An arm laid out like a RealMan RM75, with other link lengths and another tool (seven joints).
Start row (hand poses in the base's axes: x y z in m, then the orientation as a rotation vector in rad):
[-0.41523, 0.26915, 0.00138, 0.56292, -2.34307, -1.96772]
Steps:
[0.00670, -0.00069, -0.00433, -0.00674, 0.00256, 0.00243]
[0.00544, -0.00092, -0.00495, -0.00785, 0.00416, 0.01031]
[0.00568, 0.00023, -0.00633, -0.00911, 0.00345, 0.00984]
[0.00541, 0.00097, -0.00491, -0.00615, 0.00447, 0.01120]
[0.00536, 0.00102, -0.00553, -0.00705, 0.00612, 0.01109]
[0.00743, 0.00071, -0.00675, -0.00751, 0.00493, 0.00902]
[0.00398, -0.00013, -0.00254, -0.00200, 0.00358, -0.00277]
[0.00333, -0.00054, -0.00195, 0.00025, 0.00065, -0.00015]
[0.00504, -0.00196, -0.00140, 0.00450, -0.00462, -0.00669]
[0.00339, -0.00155, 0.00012, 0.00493, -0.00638, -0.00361]
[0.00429, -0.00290, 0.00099, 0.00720, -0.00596, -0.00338]
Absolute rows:
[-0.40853, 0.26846, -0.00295, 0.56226, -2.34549, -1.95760]
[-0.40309, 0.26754, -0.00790, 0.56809, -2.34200, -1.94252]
[-0.39741, 0.26777, -0.01423, 0.57405, -2.34026, -1.92616]
[-0.39200, 0.26874, -0.01914, 0.58050, -2.33438, -1.91288]
[-0.38664, 0.26976, -0.02467, 0.58488, -2.32828, -1.89826]
[-0.37921, 0.27047, -0.03142, 0.58828, -2.32474, -1.88414]
[-0.37523, 0.27034, -0.03396, 0.58130, -2.32619, -1.88225]
[-0.37190, 0.26980, -0.03591, 0.58047, -2.32570, -1.88254]
[-0.36686, 0.26784, -0.03731, 0.57886, -2.32976, -1.89180]
[-0.36347, 0.26629, -0.03719, 0.58244, -2.33227, -1.90058]
[-0.35918, 0.26339, -0.03620, 0.58602, -2.33247, -1.91212]

